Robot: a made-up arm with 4 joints.
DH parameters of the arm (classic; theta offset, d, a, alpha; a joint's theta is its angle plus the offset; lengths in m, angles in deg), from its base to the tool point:
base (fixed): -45.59 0 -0.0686 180
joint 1: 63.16 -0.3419 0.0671 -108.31
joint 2: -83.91 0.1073 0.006 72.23
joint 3: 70.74 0.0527 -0.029 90
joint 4: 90 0.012 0.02 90
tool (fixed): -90 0.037 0 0
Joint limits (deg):
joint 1: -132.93..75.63
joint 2: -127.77..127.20
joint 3: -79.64..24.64
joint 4: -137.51..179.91
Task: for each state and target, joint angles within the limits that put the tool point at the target. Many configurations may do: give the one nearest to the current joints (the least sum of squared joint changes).
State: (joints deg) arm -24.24 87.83 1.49 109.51
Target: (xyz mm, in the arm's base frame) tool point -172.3 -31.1 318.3
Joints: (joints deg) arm 10.94 123.32 22.21 147.41
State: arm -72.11 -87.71 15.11 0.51
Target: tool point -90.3 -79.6 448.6
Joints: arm -55.18 -120.38 24.64 -1.54
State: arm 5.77 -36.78 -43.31 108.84
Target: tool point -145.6 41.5 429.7
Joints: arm -33.04 -11.36 -66.61 94.97
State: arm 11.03 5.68 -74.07 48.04
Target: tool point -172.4 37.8 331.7
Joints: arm -32.26 30.90 -43.21 59.13
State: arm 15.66 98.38 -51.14 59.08
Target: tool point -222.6 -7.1 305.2
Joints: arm 5.14 124.14 -49.77 49.21
